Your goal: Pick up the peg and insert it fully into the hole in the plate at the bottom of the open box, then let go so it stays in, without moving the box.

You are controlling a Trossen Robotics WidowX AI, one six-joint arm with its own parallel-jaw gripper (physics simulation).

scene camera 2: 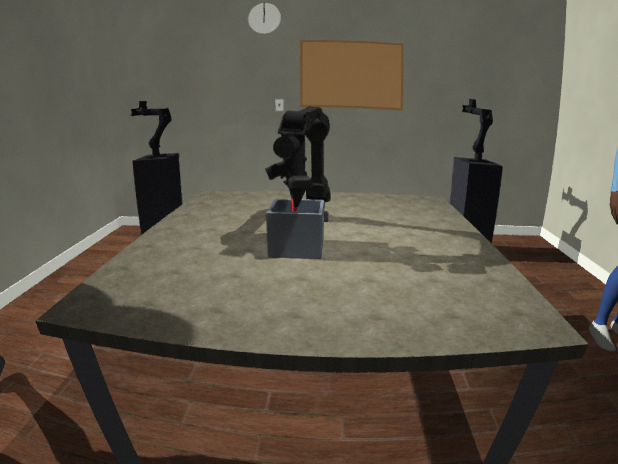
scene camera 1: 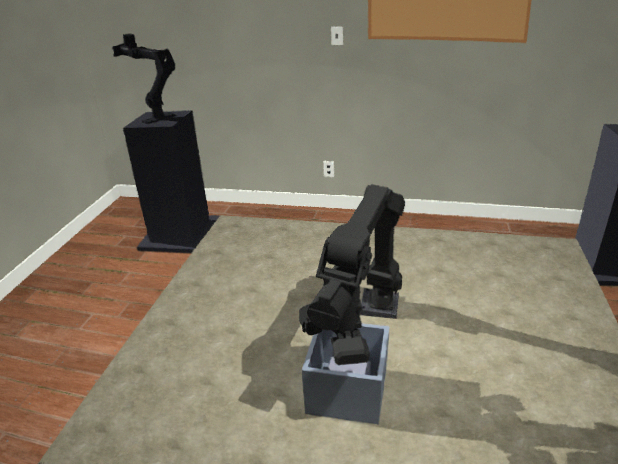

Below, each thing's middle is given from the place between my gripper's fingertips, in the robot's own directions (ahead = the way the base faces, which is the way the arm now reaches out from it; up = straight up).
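The blue-grey box [scene camera 1: 342, 395] is here, and my gripper is 8 cm above it and 4 cm past it.
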